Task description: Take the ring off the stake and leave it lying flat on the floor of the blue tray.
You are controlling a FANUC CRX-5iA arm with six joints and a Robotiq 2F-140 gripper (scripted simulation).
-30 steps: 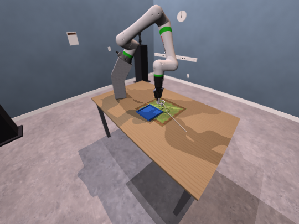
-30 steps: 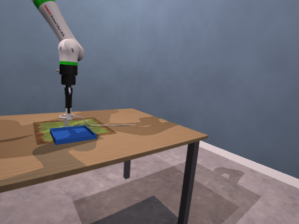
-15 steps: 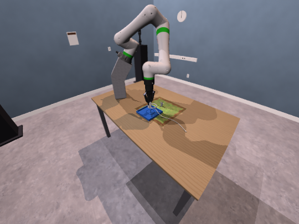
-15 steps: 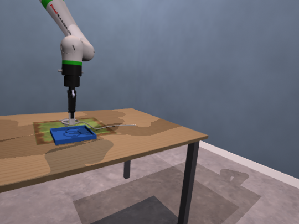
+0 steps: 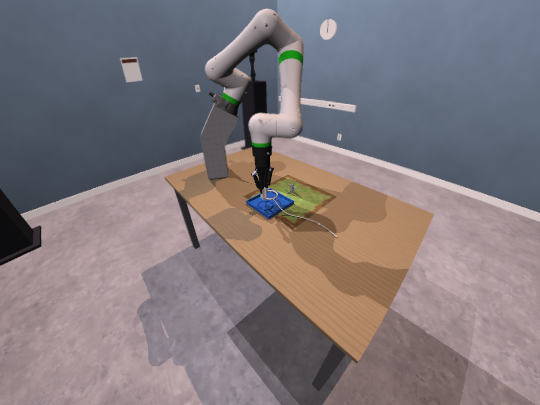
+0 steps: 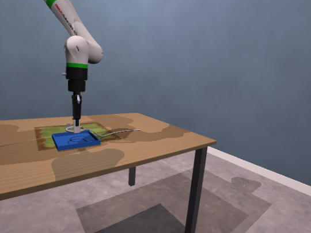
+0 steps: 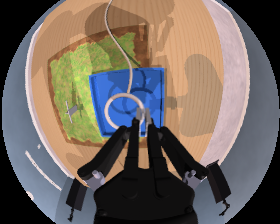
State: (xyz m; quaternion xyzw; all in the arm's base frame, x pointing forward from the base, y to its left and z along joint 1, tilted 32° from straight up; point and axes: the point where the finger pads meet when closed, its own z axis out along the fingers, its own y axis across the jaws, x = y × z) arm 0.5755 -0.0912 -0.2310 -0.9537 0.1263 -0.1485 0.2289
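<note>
Now: hand 10 mm short of the blue tray, 40 mm to the right of it and 80 mm above it. From my hand the other things lie so: short grey stake 30 mm ahead, 220 mm to the left, 70 mm below; green mat 50 mm ahead, 170 mm to the left, 100 mm below.
</note>
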